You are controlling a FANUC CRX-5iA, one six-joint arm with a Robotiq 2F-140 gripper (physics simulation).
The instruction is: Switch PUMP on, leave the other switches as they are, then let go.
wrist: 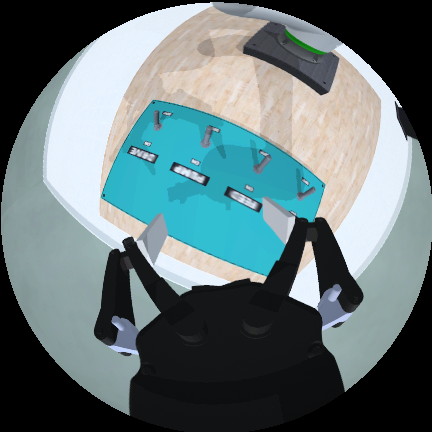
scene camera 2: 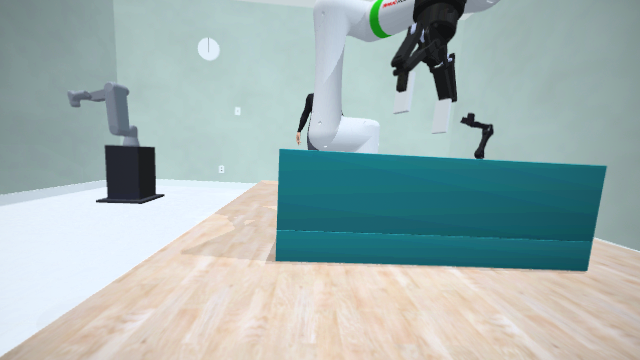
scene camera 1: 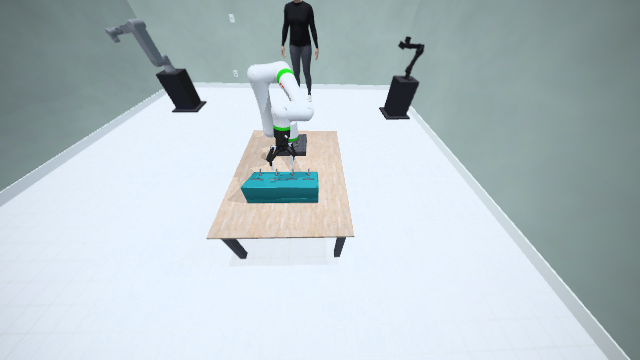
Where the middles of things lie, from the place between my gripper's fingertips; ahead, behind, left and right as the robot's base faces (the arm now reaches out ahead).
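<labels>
Measured from my hand, the teal switch box [scene camera 2: 335,207] is 15 cm below and 1 cm to the right.
</labels>
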